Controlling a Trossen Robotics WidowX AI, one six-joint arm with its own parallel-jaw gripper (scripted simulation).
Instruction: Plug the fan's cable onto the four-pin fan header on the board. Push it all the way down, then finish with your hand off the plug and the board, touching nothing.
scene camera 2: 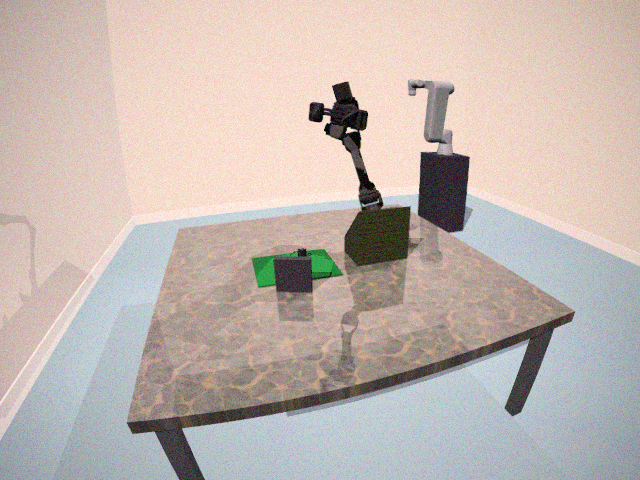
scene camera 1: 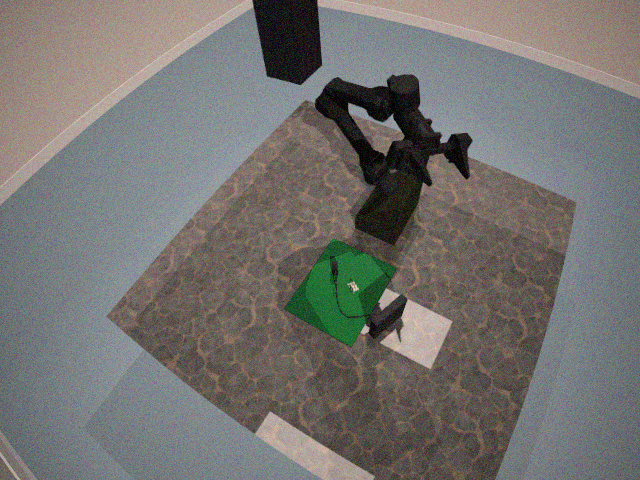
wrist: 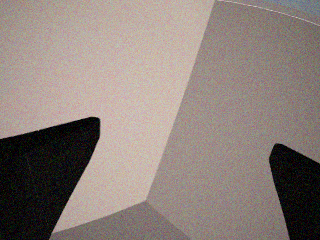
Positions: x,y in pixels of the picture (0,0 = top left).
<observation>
my gripper: scene camera 2; scene camera 1 450,181; wrist
same spot on my gripper: (wrist: pixel 48 163) = (scene camera 2: pixel 317 116)
same spot on green board: (scene camera 2: pixel 323 266) = (scene camera 1: pixel 368 269)
</observation>
